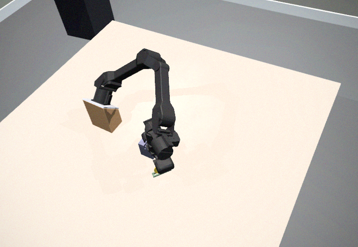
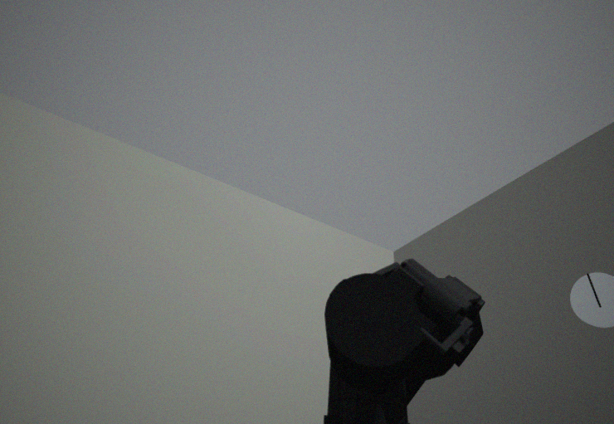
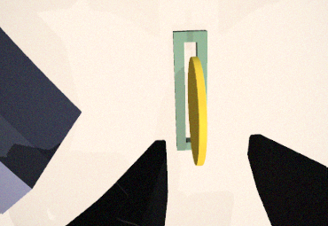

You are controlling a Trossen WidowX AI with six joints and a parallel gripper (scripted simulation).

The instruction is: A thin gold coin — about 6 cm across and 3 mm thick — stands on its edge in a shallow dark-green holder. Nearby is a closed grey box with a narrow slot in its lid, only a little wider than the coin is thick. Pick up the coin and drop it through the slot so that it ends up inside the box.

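Now: gripper tip 4 cm above the gold coin.
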